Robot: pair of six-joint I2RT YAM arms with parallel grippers.
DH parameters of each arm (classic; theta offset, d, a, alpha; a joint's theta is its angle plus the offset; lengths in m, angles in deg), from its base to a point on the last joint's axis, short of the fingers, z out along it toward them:
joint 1: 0 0.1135 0.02 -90
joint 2: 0 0 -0.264 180
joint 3: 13.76 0 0.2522 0
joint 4: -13.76 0 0.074 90
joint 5: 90 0 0 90
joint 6: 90 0.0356 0 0
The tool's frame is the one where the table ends.
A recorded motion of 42 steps. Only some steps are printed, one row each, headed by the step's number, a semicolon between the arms.
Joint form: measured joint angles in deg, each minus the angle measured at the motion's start. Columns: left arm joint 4, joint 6, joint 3, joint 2, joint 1, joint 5; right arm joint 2, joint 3, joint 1, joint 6, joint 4, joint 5.
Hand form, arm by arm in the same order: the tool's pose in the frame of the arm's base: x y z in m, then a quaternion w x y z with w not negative. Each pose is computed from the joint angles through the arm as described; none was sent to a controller.
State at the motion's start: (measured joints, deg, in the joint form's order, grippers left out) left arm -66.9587 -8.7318 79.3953 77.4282 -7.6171 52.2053; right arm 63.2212 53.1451 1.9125 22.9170 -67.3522 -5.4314
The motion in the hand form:
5: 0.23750 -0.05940 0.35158 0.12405 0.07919 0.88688 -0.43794; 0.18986 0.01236 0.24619 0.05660 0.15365 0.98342 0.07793
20: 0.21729 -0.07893 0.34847 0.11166 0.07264 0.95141 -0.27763; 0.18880 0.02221 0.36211 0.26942 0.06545 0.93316 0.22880
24: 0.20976 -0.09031 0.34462 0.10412 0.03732 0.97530 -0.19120; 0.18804 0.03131 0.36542 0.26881 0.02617 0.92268 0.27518
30: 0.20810 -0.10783 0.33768 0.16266 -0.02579 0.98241 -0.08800; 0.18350 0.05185 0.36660 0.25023 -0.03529 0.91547 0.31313
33: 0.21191 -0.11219 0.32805 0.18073 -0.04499 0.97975 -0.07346; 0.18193 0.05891 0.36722 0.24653 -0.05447 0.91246 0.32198
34: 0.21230 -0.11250 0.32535 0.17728 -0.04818 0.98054 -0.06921; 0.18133 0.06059 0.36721 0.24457 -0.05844 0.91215 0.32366
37: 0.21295 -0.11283 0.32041 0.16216 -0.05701 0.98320 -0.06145; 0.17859 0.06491 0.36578 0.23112 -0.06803 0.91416 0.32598
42: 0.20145 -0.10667 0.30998 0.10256 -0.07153 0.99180 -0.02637; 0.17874 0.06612 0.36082 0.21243 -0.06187 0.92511 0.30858
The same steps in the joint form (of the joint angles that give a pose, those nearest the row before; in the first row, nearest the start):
5: -1.68 0.15 0.11 -0.09 0.00 -1.90; 5.11 0.41 0.42 -2.29 0.28 -2.05
20: -6.38 -3.65 0.17 -2.10 -8.13 -23.69; -1.33 18.86 0.87 -5.01 3.54 -16.00
24: -8.30 -10.42 0.17 -2.10 -13.09 -35.39; -1.55 18.86 2.71 -5.68 4.94 -21.38
30: -4.33 -21.66 -1.60 -2.23 -19.80 -52.39; -1.55 18.86 8.48 -6.25 5.29 -24.74
33: -0.90 -24.26 -3.89 -2.03 -20.78 -55.60; -1.55 18.86 10.58 -6.25 5.73 -25.24
34: -0.92 -24.65 -4.26 -1.82 -20.85 -55.91; -1.55 18.86 11.10 -6.21 5.70 -25.31
37: -1.90 -25.73 -4.55 -1.07 -20.85 -55.95; -1.47 18.86 12.54 -6.25 4.63 -25.44
42: -8.48 -27.63 -5.92 -0.96 -20.87 -55.98; -0.70 18.86 13.20 -6.23 2.58 -23.52

